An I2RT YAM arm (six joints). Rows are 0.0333 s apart.
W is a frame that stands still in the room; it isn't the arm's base.
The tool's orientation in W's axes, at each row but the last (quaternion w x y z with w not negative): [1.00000, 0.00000, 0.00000, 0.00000]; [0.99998, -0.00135, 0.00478, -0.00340]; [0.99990, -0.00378, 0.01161, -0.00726]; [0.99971, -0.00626, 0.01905, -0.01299]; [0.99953, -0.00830, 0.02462, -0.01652]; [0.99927, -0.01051, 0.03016, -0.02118]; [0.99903, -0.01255, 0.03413, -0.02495]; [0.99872, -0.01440, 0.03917, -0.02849]
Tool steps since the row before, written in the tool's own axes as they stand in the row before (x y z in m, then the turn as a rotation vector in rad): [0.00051, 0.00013, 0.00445, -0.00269, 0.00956, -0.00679]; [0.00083, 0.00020, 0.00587, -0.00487, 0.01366, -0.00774]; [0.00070, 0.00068, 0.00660, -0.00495, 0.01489, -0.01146]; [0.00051, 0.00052, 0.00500, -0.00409, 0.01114, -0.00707]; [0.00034, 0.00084, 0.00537, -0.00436, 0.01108, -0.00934]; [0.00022, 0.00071, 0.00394, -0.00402, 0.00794, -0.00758]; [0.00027, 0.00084, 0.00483, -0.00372, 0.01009, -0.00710]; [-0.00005, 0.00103, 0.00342, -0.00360, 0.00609, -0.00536]
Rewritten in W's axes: [0.00051, 0.00013, 0.00445, -0.00269, 0.00956, -0.00679]; [0.00089, 0.00021, 0.00586, -0.00485, 0.01367, -0.00773]; [0.00086, 0.00072, 0.00658, -0.00500, 0.01488, -0.01146]; [0.00071, 0.00057, 0.00497, -0.00407, 0.01116, -0.00705]; [0.00063, 0.00091, 0.00533, -0.00445, 0.01107, -0.00931]; [0.00049, 0.00078, 0.00390, -0.00414, 0.00795, -0.00750]; [0.00064, 0.00094, 0.00478, -0.00370, 0.01010, -0.00710]; [0.00028, 0.00112, 0.00338, -0.00367, 0.00614, -0.00525]
